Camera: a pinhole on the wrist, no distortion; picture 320 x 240 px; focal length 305.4 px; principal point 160.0 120.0 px. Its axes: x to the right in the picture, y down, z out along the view. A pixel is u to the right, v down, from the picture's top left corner.
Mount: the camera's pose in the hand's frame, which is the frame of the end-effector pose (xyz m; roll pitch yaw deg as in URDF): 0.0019 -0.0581 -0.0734 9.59 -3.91 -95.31
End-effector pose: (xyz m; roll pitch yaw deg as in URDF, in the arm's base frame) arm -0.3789 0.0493 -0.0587 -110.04 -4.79 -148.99
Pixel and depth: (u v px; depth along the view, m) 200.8 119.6 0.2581
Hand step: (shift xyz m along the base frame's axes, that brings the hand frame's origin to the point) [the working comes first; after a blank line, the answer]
In the camera's frame: 0.0345 -0.0003 0.2581

0.1379 -0.1459 0.0005
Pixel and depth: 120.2 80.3 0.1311
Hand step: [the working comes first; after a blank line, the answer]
In the camera's frame: -0.0171 -0.0170 0.1311

0.0600 -0.0321 0.0067
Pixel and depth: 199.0 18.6 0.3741
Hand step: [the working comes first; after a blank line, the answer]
In the camera's frame: 0.0478 -0.1242 0.3741

0.3006 -0.1491 -0.0494
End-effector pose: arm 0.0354 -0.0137 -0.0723 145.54 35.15 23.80
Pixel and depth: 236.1 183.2 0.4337
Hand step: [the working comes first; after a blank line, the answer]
In the camera's frame: 0.1081 0.0898 0.4337

-0.1556 -0.1775 -0.3228
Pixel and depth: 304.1 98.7 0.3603
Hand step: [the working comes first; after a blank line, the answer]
In the camera's frame: 0.1700 -0.0251 0.3603

-0.2544 -0.1146 -0.2295
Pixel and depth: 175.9 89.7 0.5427
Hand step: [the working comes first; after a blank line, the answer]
In the camera's frame: 0.0283 -0.0538 0.5427

-0.2218 -0.3448 -0.2421
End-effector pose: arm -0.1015 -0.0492 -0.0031 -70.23 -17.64 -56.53
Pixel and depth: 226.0 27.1 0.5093
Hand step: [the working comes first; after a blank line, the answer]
In the camera's frame: 0.1101 -0.1549 0.5093

0.1214 0.4455 0.1601
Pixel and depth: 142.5 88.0 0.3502
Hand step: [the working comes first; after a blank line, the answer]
In the camera's frame: -0.0201 -0.0367 0.3502

0.1429 0.2298 0.0640
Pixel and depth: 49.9 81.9 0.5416
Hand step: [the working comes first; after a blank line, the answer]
In the camera's frame: -0.1953 -0.0676 0.5416

0.3286 0.3590 -0.0668
